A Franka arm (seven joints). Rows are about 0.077 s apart.
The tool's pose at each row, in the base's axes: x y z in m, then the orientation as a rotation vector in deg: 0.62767 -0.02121 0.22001 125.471 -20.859 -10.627; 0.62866 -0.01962 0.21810 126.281 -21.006 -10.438; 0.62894 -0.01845 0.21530 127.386 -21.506 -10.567; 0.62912 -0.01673 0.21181 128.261 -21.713 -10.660; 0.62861 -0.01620 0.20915 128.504 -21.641 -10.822; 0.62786 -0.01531 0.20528 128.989 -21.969 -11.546; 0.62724 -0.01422 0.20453 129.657 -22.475 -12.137; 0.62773 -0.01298 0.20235 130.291 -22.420 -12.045; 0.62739 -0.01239 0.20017 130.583 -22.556 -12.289; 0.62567 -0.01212 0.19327 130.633 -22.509 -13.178
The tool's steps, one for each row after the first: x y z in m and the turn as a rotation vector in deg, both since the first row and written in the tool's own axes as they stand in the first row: 0.00042 -0.00262 -0.00032 0.829 0.046 0.032; 0.00032 -0.00558 0.00040 1.983 -0.281 0.146; -0.00006 -0.00939 0.00115 2.867 -0.463 0.107; -0.00071 -0.01172 0.00247 3.083 -0.563 -0.042; -0.00170 -0.01518 0.00432 3.566 -1.220 -0.155; -0.00264 -0.01627 0.00410 4.269 -1.853 -0.129; -0.00257 -0.01882 0.00434 4.885 -1.794 -0.242; -0.00308 -0.02083 0.00529 5.179 -2.028 -0.284; -0.00478 -0.02618 0.00968 5.172 -2.642 -0.640
